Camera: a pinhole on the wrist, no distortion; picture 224 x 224 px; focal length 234.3 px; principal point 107.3 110.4 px. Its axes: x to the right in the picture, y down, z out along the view. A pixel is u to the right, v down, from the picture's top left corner.
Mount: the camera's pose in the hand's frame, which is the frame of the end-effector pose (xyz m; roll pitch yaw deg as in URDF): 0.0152 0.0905 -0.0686 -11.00 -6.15 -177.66
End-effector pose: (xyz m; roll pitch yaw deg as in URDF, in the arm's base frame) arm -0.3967 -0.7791 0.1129 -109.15 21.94 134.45
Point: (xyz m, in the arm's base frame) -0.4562 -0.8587 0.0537
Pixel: 144 147
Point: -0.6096 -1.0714 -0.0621
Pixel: 136 82
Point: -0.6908 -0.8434 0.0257
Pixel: 25 173
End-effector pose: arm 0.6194 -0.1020 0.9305 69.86 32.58 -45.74
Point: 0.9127 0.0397 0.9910
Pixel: behind the camera
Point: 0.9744 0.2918 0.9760
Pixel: behind the camera
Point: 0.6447 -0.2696 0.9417
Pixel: 25 123
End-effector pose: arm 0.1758 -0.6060 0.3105 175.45 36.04 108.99
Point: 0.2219 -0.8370 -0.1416
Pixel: 110 131
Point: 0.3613 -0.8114 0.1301
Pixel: 210 66
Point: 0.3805 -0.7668 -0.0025
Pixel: 137 54
